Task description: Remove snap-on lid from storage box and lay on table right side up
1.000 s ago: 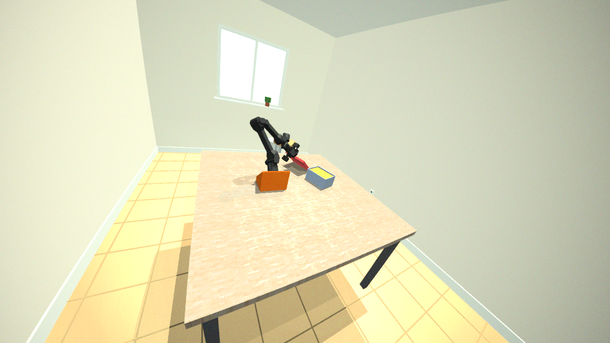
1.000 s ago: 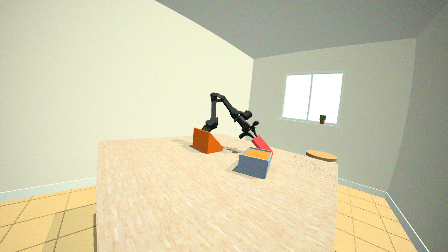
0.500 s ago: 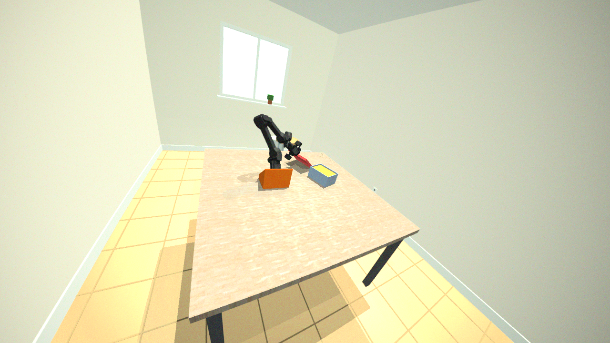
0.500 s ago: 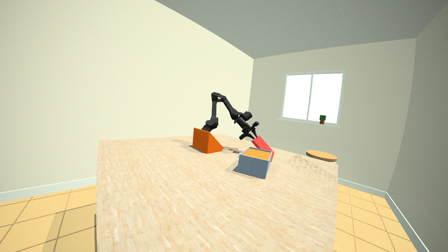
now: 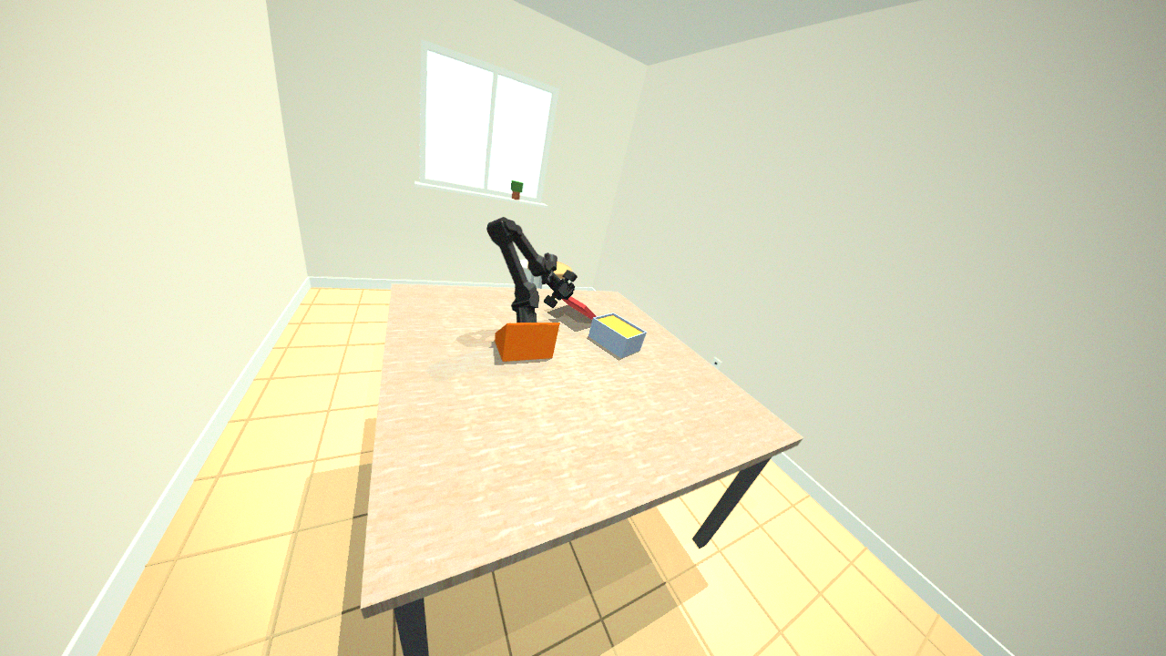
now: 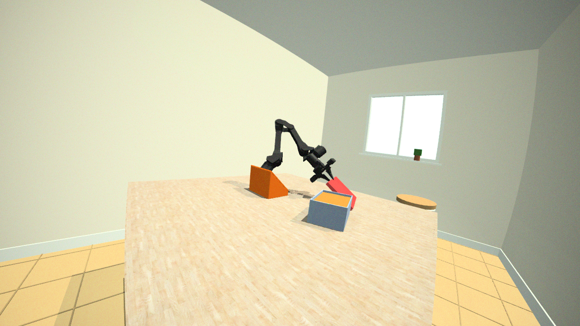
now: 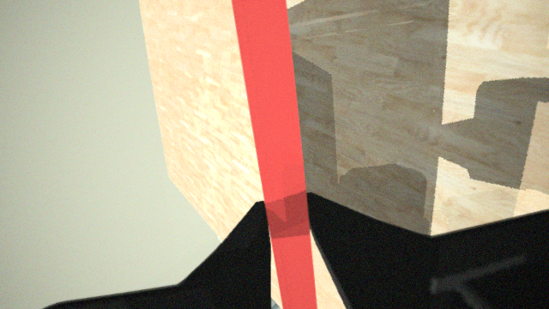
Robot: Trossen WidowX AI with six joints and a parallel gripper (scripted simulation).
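Right now my gripper tip is 7 cm short of the red lid, 2 cm to the right of it and 5 cm above it. Round my gripper tip: blue storage box: 13 cm ahead, 25 cm to the right, 6 cm below.
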